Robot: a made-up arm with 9 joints. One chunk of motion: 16 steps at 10 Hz.
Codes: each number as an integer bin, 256 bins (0 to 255) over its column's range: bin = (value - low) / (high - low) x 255, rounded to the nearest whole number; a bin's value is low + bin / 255 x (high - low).
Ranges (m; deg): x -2.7..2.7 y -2.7..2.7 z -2.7..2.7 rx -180..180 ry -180..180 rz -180..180
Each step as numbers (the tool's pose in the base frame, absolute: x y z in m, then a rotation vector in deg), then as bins.
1 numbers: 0.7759 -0.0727 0.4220 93.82 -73.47 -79.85
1 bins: 164 124 147 194 75 71
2 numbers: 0.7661 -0.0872 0.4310 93.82 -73.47 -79.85
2 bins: 164 123 148 194 75 71
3 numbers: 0.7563 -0.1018 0.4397 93.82 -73.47 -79.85
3 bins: 163 123 148 194 75 71
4 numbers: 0.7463 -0.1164 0.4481 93.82 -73.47 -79.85
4 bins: 163 122 149 194 75 71
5 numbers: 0.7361 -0.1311 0.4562 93.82 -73.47 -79.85
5 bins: 162 121 149 194 75 71
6 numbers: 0.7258 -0.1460 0.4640 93.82 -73.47 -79.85
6 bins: 162 121 149 194 75 71
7 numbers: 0.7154 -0.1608 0.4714 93.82 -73.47 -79.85
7 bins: 161 120 150 194 75 71
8 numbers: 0.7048 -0.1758 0.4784 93.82 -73.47 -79.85
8 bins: 161 119 150 194 75 71
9 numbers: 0.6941 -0.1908 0.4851 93.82 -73.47 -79.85
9 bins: 160 118 150 194 75 71
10 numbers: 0.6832 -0.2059 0.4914 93.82 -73.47 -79.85
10 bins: 160 118 151 194 75 71
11 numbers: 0.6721 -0.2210 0.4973 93.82 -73.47 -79.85
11 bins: 159 117 151 194 75 71
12 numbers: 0.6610 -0.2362 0.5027 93.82 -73.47 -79.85
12 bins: 159 116 151 194 75 71
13 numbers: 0.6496 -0.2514 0.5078 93.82 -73.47 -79.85
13 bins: 158 116 151 194 75 71
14 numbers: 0.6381 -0.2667 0.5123 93.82 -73.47 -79.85
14 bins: 158 115 152 194 75 71
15 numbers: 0.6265 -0.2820 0.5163 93.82 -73.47 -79.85
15 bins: 157 114 152 194 75 71
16 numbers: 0.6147 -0.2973 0.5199 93.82 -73.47 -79.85
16 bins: 157 113 152 194 75 71
